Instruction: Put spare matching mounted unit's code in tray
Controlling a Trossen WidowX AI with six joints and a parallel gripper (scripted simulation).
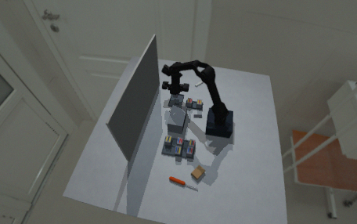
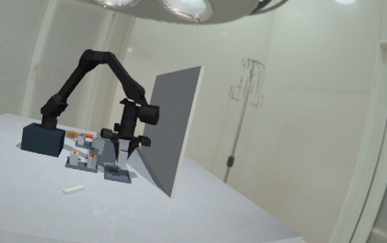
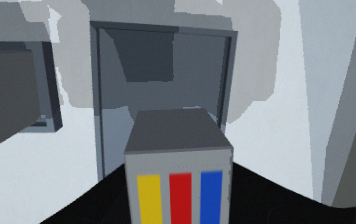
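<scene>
The shallow grey tray lies 1 cm behind my gripper tip and 6 cm below it. From my gripper tip the other things lie so: cardboard box: 25 cm behind, 53 cm to the left, 5 cm below; upright grey panel: 18 cm ahead, 20 cm to the left, 16 cm above.
</scene>
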